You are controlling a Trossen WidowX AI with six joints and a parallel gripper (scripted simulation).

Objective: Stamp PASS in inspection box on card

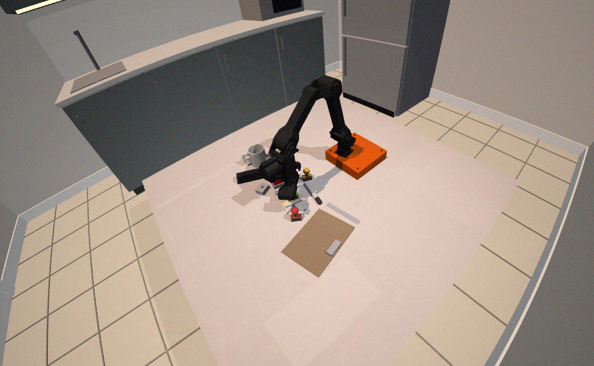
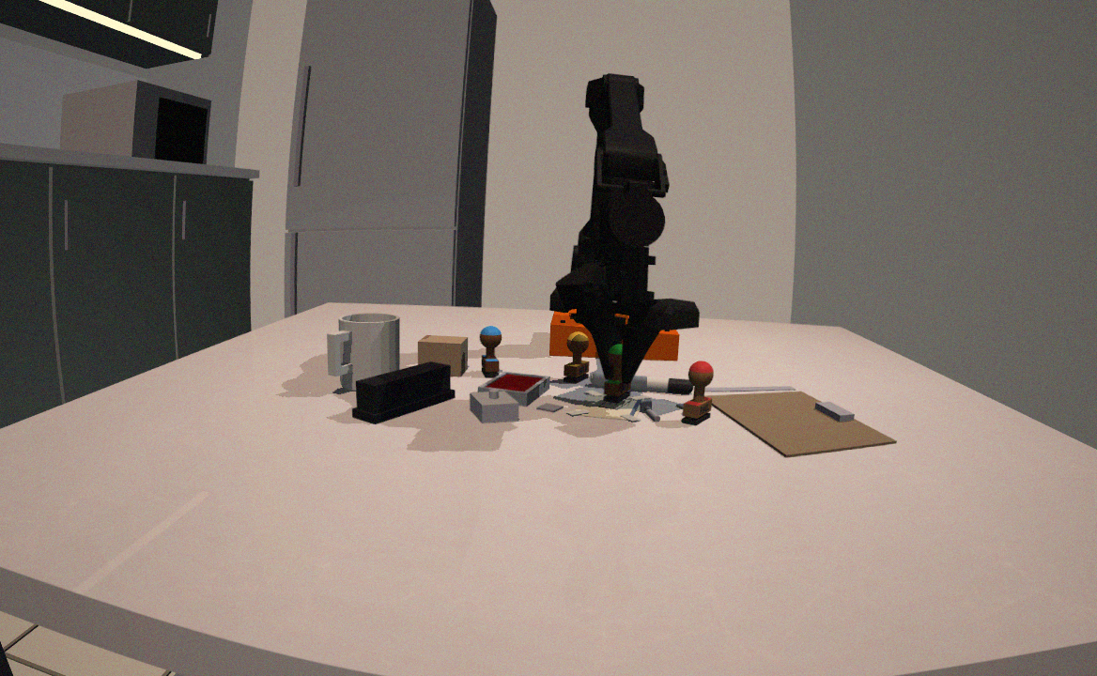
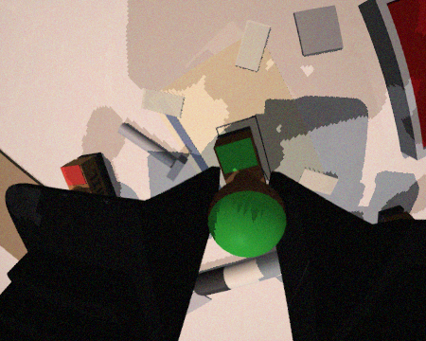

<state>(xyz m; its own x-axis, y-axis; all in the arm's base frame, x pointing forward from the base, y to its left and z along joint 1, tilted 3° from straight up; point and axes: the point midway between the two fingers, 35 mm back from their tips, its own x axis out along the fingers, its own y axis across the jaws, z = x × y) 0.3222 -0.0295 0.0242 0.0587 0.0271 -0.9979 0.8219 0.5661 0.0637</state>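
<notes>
My gripper tip is right at the green-knobbed stamp. Also, from my gripper tip: cream card: 3 cm below, 1 cm to the right, 1 cm ahead; then red stamp: 8 cm to the left, 7 cm ahead, 1 cm below; then marker: 7 cm to the left, 6 cm behind, 2 cm below.
</notes>
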